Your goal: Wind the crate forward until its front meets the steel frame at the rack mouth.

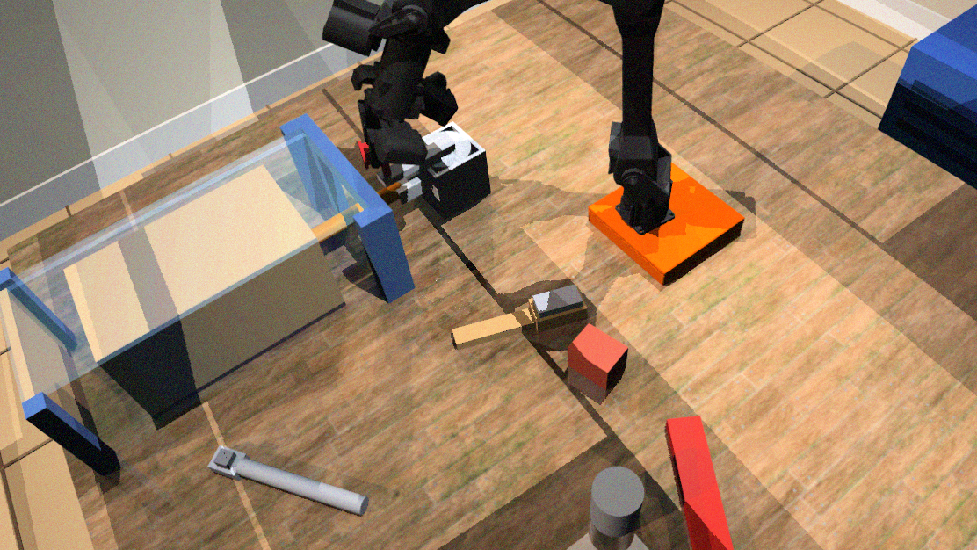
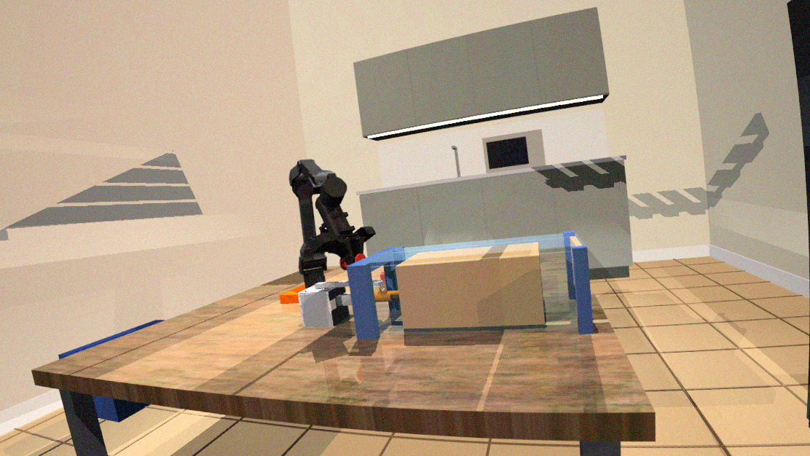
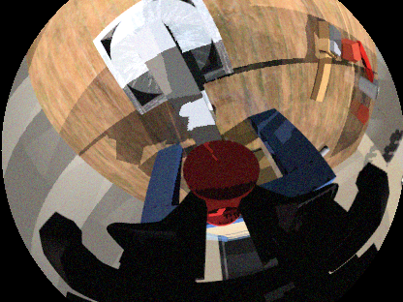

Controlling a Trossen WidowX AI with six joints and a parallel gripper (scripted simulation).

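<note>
The winch handle lies 5 cm behind my gripper tip and 3 cm below it. From my gripper tip the other things lie so: red knob 2 cm behind; then grey winch 13 cm behind, 10 cm below, 2 cm to the right; then clear-panelled cubby 29 cm ahead, 3 cm to the left, 2 cm below.
</note>
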